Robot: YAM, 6 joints.
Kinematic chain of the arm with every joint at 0, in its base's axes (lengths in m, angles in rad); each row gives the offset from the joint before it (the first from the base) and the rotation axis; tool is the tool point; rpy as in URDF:
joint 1: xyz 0 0 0.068 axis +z
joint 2: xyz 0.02 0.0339 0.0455 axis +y
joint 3: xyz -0.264 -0.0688 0 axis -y
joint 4: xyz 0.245 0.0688 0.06 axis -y
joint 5: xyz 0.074 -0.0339 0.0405 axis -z
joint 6: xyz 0.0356 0 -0.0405 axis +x
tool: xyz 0 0 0 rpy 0 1.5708 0
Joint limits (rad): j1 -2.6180..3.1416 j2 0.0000..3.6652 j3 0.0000..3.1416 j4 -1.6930..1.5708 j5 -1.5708..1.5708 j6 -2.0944..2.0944
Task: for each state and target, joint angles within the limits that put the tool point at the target. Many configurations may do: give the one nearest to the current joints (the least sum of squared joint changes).
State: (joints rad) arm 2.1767 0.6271 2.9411 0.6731 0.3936 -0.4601
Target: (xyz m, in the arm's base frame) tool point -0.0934 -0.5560 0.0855
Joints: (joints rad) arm 1.3812 0.2148 3.1416 1.0288 0.3755 -0.4601
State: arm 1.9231 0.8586 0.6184 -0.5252 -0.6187 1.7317
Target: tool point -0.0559 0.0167 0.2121
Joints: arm 2.3834 0.2500 0.4613 -1.1114 -0.8317 1.7317
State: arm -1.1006 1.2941 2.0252 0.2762 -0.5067 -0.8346
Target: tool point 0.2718 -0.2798 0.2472
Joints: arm -0.8466 1.7170 1.1765 0.0105 -0.5369 -0.8346
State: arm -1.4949 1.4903 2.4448 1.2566 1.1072 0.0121
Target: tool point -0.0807 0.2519 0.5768
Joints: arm -1.3856 1.1940 2.9278 1.5708 1.1810 0.0121
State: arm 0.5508 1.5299 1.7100 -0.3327 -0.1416 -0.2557
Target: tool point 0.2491 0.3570 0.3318
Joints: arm 0.9478 1.8293 1.6482 -0.3140 -0.1687 -0.2557
